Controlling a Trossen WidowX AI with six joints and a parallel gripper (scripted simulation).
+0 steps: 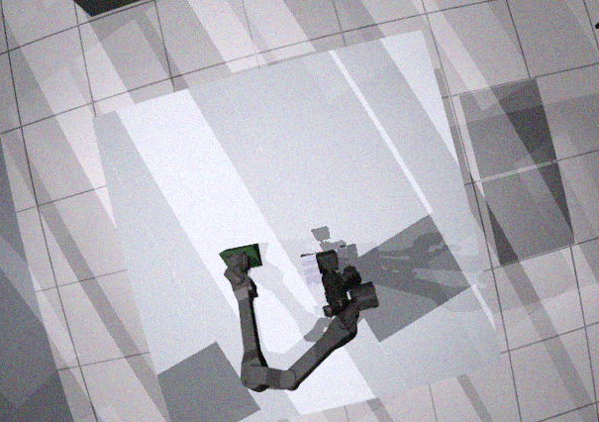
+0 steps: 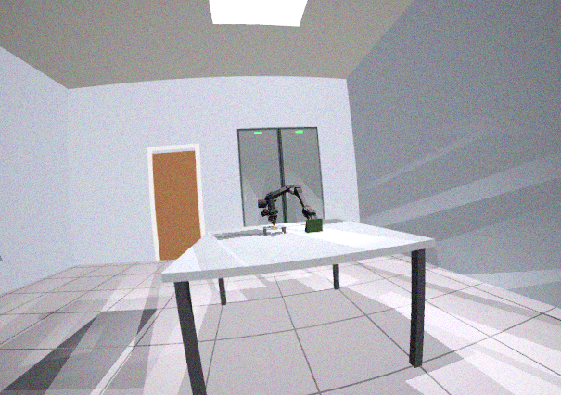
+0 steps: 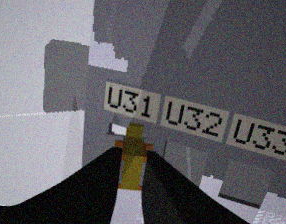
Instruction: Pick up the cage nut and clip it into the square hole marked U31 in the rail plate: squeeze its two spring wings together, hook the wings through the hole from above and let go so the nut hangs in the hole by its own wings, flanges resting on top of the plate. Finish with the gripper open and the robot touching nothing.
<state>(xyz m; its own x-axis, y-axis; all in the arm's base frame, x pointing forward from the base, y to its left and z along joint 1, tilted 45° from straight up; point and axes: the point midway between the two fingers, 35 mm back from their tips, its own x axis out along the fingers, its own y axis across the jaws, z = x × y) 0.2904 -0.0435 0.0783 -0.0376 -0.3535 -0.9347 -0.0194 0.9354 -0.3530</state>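
Right now my gripper tip is 1 cm above the cage nut.
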